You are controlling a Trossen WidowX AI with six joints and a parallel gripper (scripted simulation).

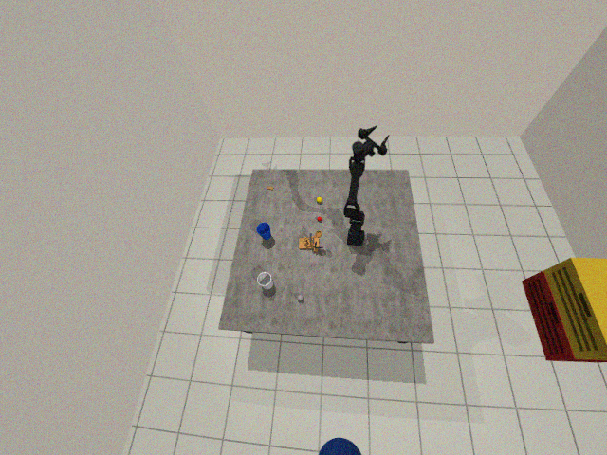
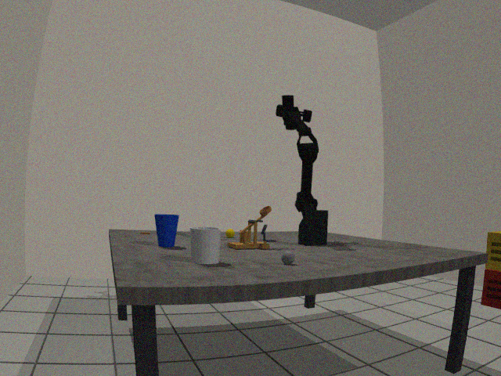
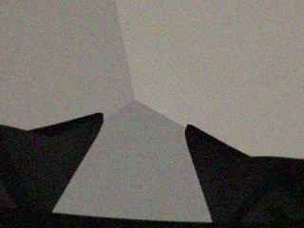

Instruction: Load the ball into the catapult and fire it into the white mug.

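Now: the wooden catapult 410 mm ahead of my gripper tip, 370 mm to the left of it and 600 mm below it. Round my gripper tip: yellow ball 360 mm ahead, 10 mm to the right, 650 mm below; small orange piece 760 mm ahead, 150 mm to the right, 670 mm below; red ball 360 mm ahead, 160 mm to the left, 650 mm below.
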